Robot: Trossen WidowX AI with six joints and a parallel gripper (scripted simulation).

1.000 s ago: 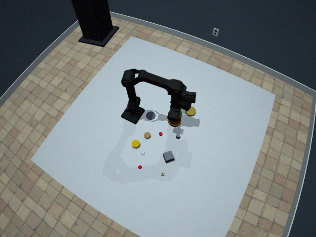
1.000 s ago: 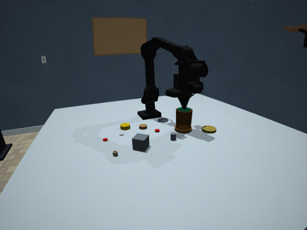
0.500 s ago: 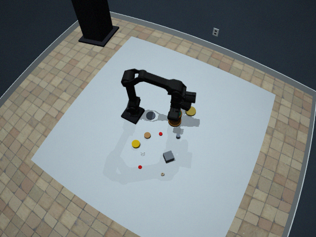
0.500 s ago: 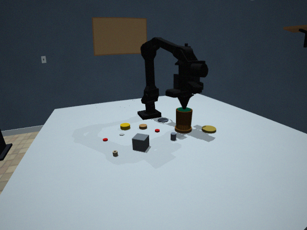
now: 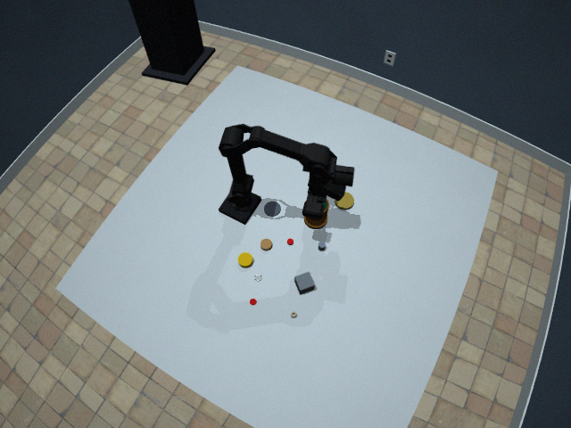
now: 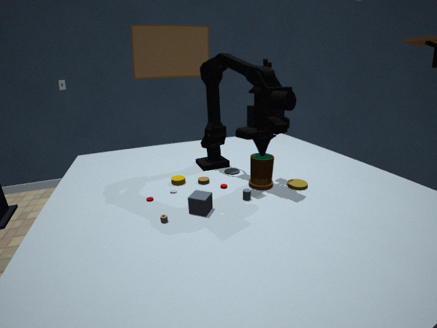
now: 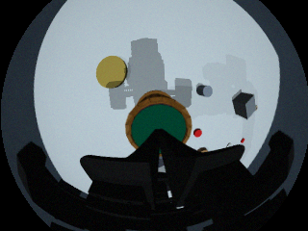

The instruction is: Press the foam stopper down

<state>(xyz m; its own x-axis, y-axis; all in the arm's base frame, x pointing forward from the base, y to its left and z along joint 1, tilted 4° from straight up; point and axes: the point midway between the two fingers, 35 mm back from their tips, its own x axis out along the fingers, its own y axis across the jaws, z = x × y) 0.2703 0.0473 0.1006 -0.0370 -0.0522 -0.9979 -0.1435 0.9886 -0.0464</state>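
My hand is 5 cm above the green foam stopper. From my hand the other things lie so: small grey cylinder 12 cm below, 10 cm to the right, 6 cm ahead; red button 14 cm below, 12 cm to the right, 5 cm behind; olive disc 13 cm below, 10 cm to the left, 7 cm ahead.
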